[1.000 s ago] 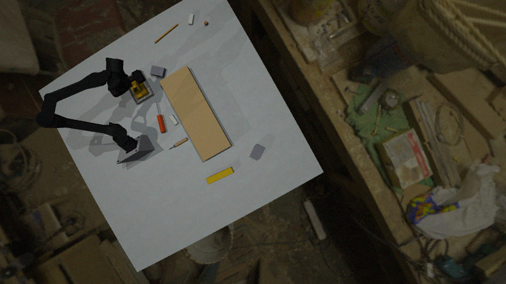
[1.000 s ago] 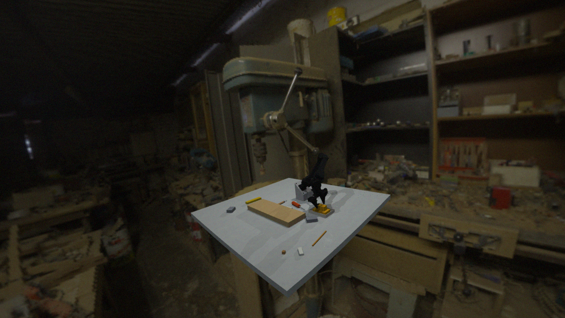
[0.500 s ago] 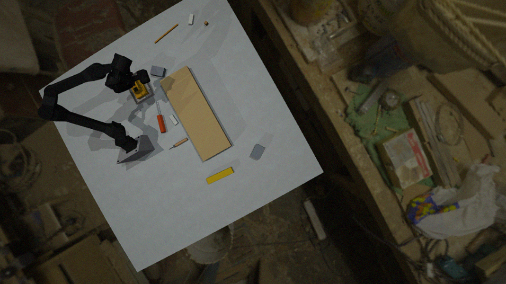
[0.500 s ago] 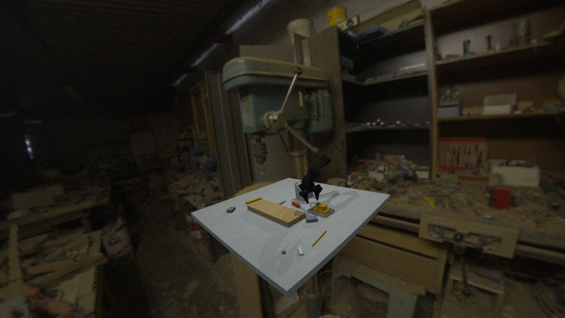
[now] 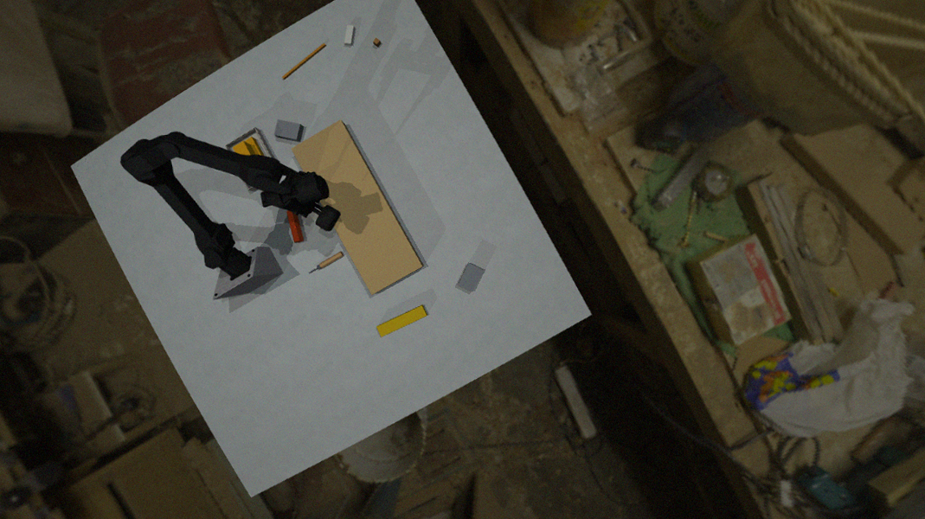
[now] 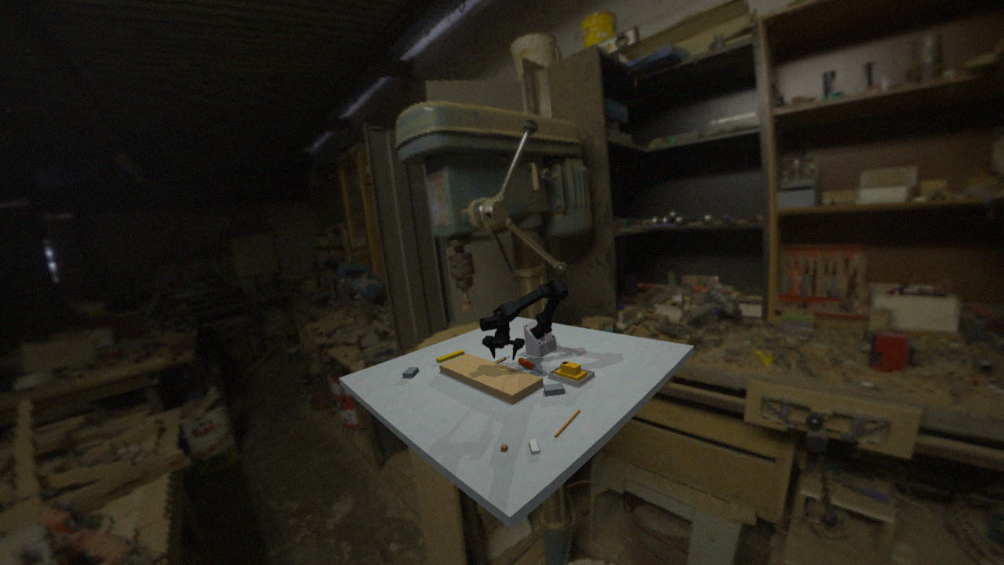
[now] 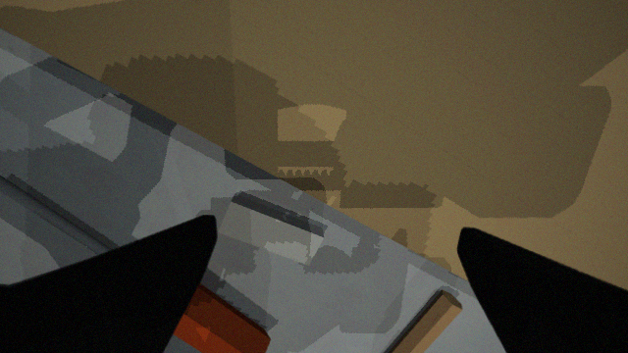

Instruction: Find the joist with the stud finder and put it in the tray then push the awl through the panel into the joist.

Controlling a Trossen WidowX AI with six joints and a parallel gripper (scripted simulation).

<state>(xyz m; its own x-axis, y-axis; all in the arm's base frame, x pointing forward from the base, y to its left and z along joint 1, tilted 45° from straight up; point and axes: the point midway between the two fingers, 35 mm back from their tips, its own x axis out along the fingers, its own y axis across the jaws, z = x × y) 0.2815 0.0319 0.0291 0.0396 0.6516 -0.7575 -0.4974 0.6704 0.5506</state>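
My gripper tip is now 110 mm past the awl, 130 mm to the left of it and 70 mm above it. Round my gripper tip: tray (140 mm behind, 280 mm to the left, 60 mm below); then yellow bar (30 mm ahead, 410 mm to the right, 70 mm below); then stud finder (140 mm behind, 260 mm to the left, 30 mm below).
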